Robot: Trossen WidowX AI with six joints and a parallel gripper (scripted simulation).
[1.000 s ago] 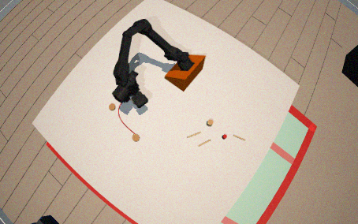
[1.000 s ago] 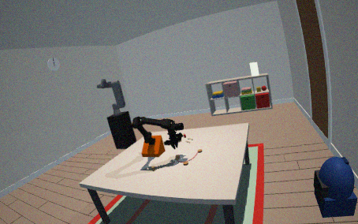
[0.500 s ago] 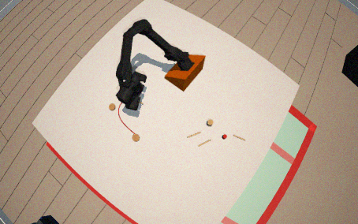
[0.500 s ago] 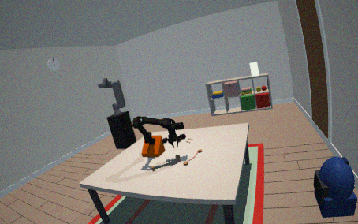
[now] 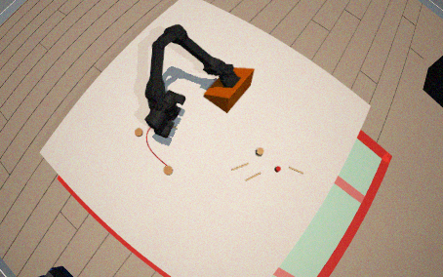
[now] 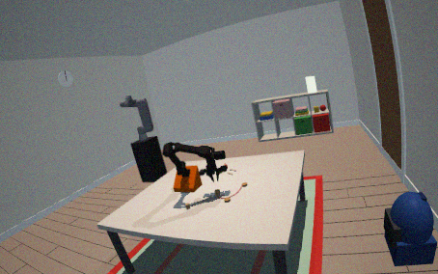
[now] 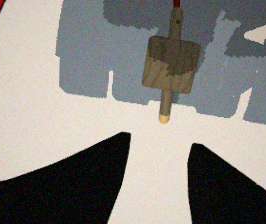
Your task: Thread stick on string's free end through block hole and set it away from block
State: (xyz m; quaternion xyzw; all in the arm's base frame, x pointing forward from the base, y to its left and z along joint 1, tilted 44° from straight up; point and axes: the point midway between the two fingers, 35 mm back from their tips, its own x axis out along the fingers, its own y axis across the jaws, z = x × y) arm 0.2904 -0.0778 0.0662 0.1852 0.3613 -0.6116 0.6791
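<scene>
The wooden block lies 7 cm below my gripper tip, 3 cm to the right of it and 1 cm ahead of it. Round my gripper tip: round wooden button: 17 cm ahead, 10 cm to the left, 8 cm below; then thin wooden stick: 7 cm below, 4 cm to the right, 1 cm ahead.
</scene>
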